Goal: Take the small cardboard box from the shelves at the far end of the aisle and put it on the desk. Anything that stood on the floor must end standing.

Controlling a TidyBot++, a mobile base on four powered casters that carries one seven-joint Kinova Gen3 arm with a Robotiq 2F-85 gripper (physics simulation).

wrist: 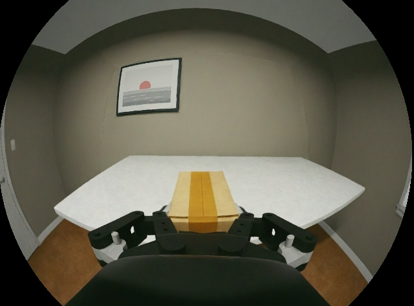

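Observation:
The small cardboard box (203,194), tan with an orange tape strip along its middle, is at the lower centre of the wrist view. My gripper (202,210) is shut on it, with a finger at each side of its near end. The white desk (125,185) spans the view behind and beneath the box. The box overlaps the desk top in the picture; whether its underside touches the desk cannot be told. The fingertips are mostly hidden by the box and the finger links.
A wall with a framed picture (149,87) rises behind the desk. Side walls stand left and right, with a white door (17,215) at the far left and part of a window frame (403,202) at the right edge. Brown floor (62,250) shows below the desk's edges.

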